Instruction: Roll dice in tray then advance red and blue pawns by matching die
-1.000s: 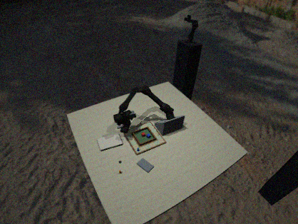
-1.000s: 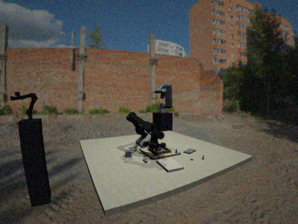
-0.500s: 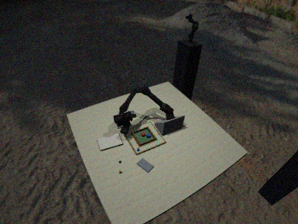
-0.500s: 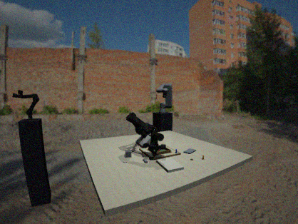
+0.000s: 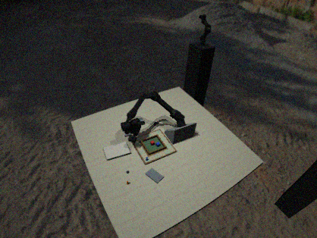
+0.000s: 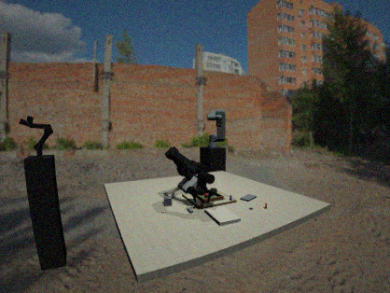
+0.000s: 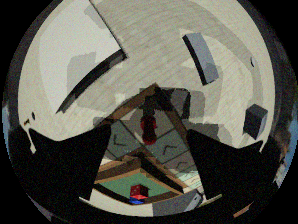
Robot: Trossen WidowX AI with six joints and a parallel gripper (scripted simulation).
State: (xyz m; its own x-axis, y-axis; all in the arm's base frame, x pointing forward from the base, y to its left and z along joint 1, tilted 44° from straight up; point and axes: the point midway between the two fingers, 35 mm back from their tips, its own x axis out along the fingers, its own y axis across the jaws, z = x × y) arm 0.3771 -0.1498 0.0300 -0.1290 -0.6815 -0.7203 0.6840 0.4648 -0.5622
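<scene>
Right now my gripper tip is 22 cm to the right of the blue pawn and 2 cm short of it. Also, from my gripper tip: small grey cube 17 cm to the right, 14 cm behind; white flat plate 19 cm ahead, 2 cm to the left, 2 cm below; green tray 12 cm to the left, 10 cm behind, 2 cm below.
</scene>
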